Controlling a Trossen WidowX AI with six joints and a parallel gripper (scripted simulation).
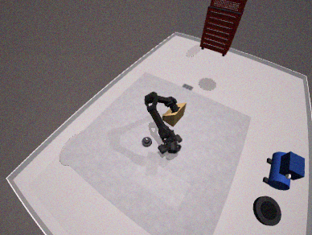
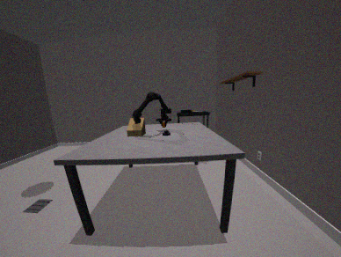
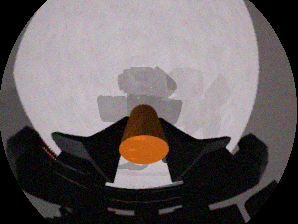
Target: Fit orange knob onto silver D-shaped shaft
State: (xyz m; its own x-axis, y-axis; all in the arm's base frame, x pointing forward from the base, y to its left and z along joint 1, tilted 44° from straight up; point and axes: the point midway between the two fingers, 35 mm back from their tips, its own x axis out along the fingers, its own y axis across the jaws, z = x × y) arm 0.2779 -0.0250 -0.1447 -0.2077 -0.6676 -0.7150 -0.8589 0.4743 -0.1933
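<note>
Now: the dark round pedestal 10 mm ahead of my gripper tip, 200 mm to the right of it and 20 mm below it. Also, from my gripper tip: orange knob 30 mm above.
</note>
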